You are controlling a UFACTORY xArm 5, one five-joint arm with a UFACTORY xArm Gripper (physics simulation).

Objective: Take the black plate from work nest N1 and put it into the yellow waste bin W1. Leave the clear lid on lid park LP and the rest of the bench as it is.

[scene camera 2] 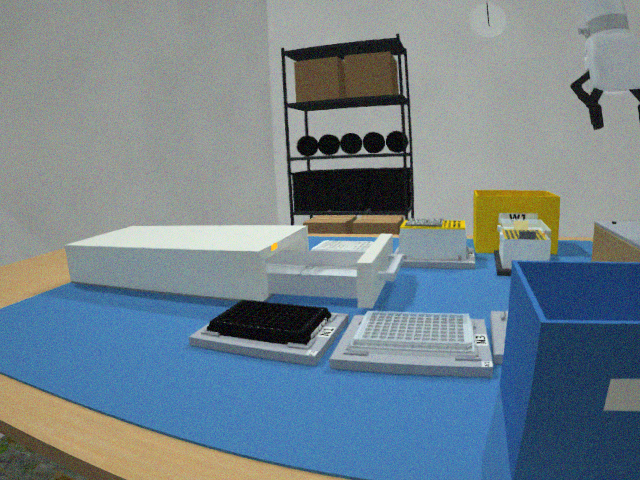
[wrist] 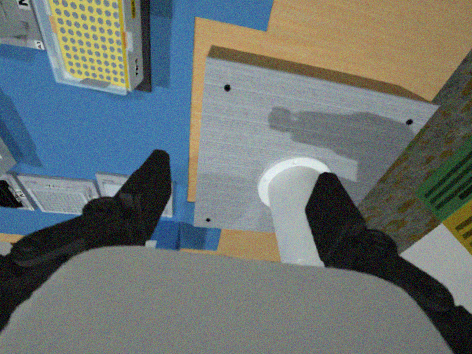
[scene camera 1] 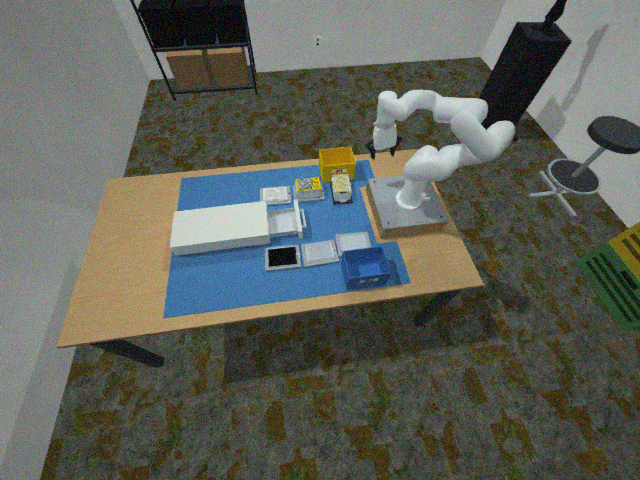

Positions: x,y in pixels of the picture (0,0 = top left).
Labels:
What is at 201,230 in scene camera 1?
A white drawer unit.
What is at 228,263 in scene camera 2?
A white drawer unit.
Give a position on a black plate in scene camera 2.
At 278,323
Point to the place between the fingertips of my gripper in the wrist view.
242,181

